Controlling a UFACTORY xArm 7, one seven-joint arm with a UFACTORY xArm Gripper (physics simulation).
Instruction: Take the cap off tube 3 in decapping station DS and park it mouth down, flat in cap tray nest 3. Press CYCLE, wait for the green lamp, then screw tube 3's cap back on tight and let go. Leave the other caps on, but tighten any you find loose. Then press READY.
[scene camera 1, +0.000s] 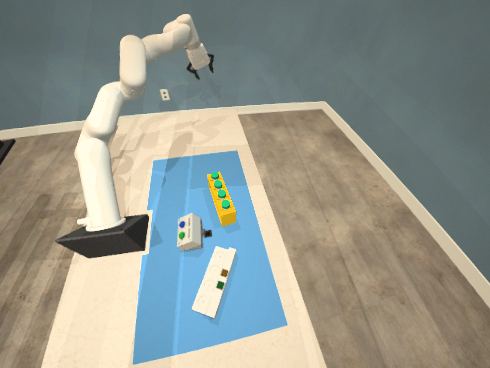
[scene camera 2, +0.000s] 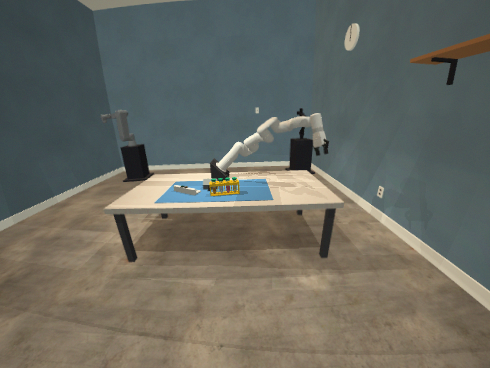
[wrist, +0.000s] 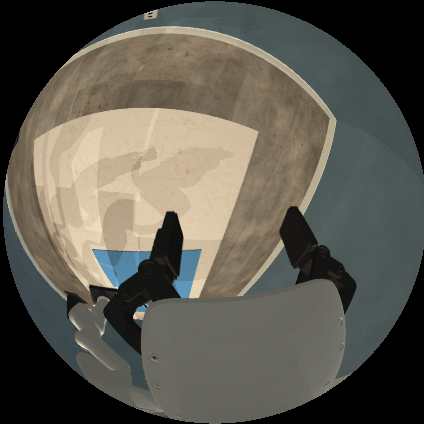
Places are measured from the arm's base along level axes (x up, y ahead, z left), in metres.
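Where they show: gripper, fingertip midpoint: (scene camera 1: 205, 75) (scene camera 2: 322, 154) (wrist: 234, 221); arm's base at its link origin: (scene camera 1: 107, 224) (scene camera 2: 220, 167) (wrist: 105, 304).
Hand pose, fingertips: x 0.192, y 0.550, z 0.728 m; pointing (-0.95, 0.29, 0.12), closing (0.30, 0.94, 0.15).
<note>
Things, the pixels of their top centre, and the offset from my fingertips. "*": a spot on its surface instead. Level surfaces: height alone.
- yellow tube rack at its top centre: (scene camera 1: 220, 190) (scene camera 2: 224, 180) dx -0.183, dy -0.111, dz -0.712 m
- white cap tray at its top centre: (scene camera 1: 214, 276) (scene camera 2: 186, 185) dx -0.232, dy -0.217, dz -1.013 m
- brown square at a spot on its surface: (scene camera 1: 224, 273) * dx -0.232, dy -0.184, dz -1.016 m
- dark green square at a spot on its surface: (scene camera 1: 220, 285) * dx -0.232, dy -0.206, dz -1.047 m
- grey box at its top centre: (scene camera 1: 187, 226) dx -0.202, dy -0.269, dz -0.822 m
- blue button at its top centre: (scene camera 1: 181, 223) dx -0.211, dy -0.287, dz -0.796 m
- green button at its top centre: (scene camera 1: 181, 234) dx -0.211, dy -0.295, dz -0.840 m
- blue mat at its surface level: dx -0.286 m
- pale table at its surface level: dx -0.289 m
- small black part at a spot on its surface: (scene camera 1: 208, 233) * dx -0.275, dy -0.201, dz -0.839 m
A yellow tube rack (scene camera 1: 228, 217) (scene camera 2: 224, 194) stands on the blue mat with a row of several green caps on its tubes; tube numbers and cap tightness cannot be read. A white cap tray (scene camera 1: 207, 300) (scene camera 2: 186, 190) lies on the mat with round nests, a brown square (scene camera 1: 224, 273) and a dark green square (scene camera 1: 220, 285). A grey box (scene camera 1: 189, 241) has a blue button (scene camera 1: 182, 224) and a green button (scene camera 1: 181, 235); their labels are unreadable. My gripper (scene camera 1: 205, 74) (scene camera 2: 322, 152) (wrist: 234, 221) is open and empty, high above the table's far end, away from the rack.
The blue mat (scene camera 1: 165, 310) (scene camera 2: 257, 190) lies on the pale table (scene camera 1: 95, 300) (scene camera 2: 300, 192). A small black part (scene camera 1: 208, 233) sticks out of the grey box towards the rack. Other arms stand on black pedestals (scene camera 2: 135, 161) (scene camera 2: 300, 152) behind the table. A wooden shelf (scene camera 2: 452, 51) is on the wall.
</note>
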